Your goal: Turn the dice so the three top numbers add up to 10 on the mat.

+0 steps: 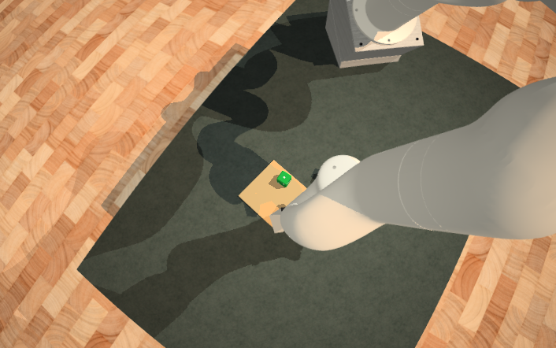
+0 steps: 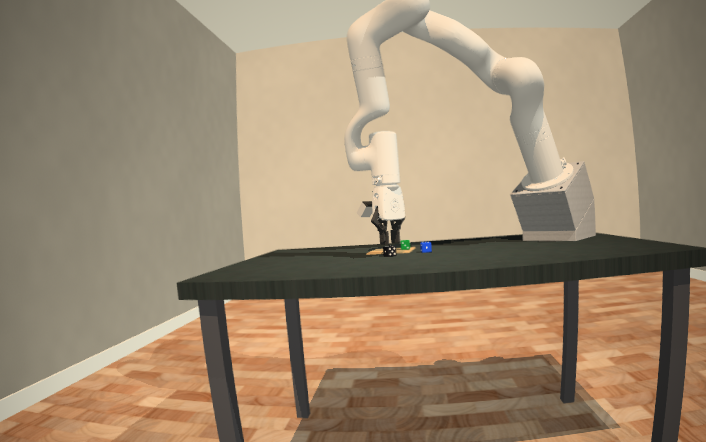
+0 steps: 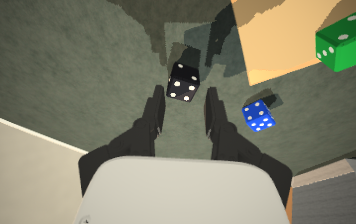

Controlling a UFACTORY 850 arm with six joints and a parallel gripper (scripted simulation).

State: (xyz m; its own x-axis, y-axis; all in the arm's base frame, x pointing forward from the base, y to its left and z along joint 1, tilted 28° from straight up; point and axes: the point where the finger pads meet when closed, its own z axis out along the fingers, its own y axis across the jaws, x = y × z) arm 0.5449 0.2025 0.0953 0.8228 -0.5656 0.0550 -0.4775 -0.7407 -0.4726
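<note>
Right now my hand is 40 mm above the black die. Round my hand: green die (140 mm to the right, 40 mm below, 20 mm behind); blue die (100 mm behind, 70 mm to the right, 40 mm below); orange mat (140 mm to the right, 50 mm below, 20 mm ahead).
</note>
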